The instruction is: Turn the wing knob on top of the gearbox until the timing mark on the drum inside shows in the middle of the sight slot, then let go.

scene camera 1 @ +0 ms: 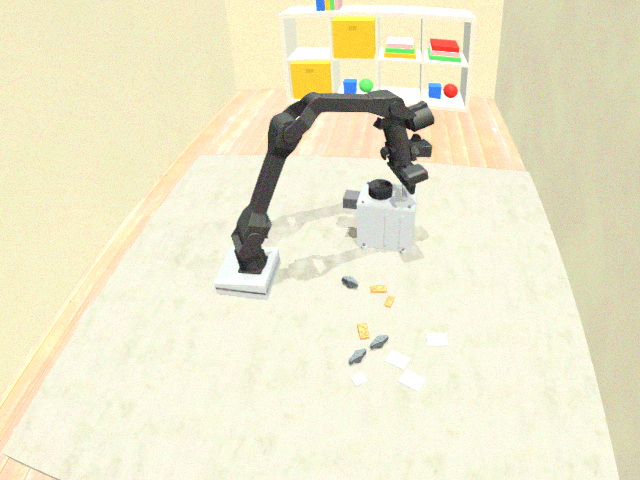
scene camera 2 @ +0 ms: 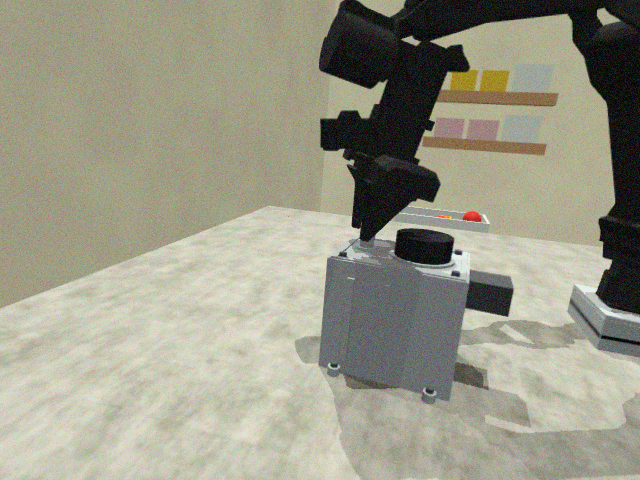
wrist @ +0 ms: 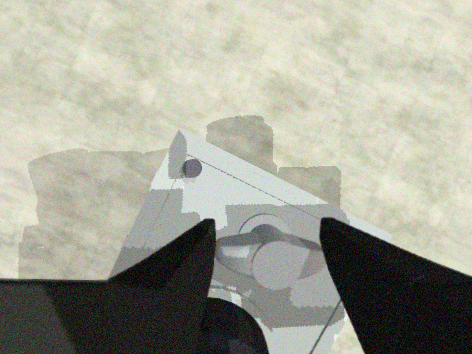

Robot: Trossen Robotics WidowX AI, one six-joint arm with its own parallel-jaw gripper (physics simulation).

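Places are measured from the arm's base along level axes (x ahead, y left, z up), in millimetres.
Pixels of known places: gripper, between the fingertips: (scene camera 1: 409, 190) (scene camera 2: 359, 233) (wrist: 267, 228); arm's base, origin of its link: (scene camera 1: 253, 264) (scene camera 2: 626, 305).
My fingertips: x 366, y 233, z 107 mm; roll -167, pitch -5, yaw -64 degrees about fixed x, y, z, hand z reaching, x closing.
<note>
For each thing: its top centre in the pictures, then the offset to it from my fingertips. "spot": a spot on its surface instead.
- pale grey gearbox, centre of its top: (scene camera 2: 426, 229) (scene camera 1: 380, 183) dx -76, dy -4, dz +16 mm
- black round cap, a spot on its surface: (wrist: 235, 330) spot: dx -44, dy -6, dz +4 mm
- dark block, a spot on its surface: (scene camera 2: 489, 293) spot: dx -151, dy +19, dz -39 mm
The pale grey gearbox (scene camera 1: 385, 224) (scene camera 2: 392, 320) (wrist: 210, 192) stands upright. Its grey wing knob (scene camera 2: 367, 241) (wrist: 277, 265) sits on the top face, beside a black round cap (scene camera 1: 380, 189) (scene camera 2: 424, 246) (wrist: 235, 330). My gripper (scene camera 1: 411, 189) (scene camera 2: 361, 233) (wrist: 267, 228) points down at the knob, tilted. In the wrist view its two fingertips press on the opposite wing ends, so it is shut on the wing knob. The wings run nearly straight from one fingertip to the other. The sight slot, the drum and its timing mark cannot be made out in these views.
A dark block (scene camera 1: 351, 199) (scene camera 2: 489, 293) sticks out of the gearbox's side. Orange dominoes (scene camera 1: 378, 288), dark grey pieces (scene camera 1: 349, 282) and white squares (scene camera 1: 398, 359) lie nearer scene camera 1. A white tray (scene camera 2: 444, 225) with a red ball stands behind the gearbox in scene camera 2.
</note>
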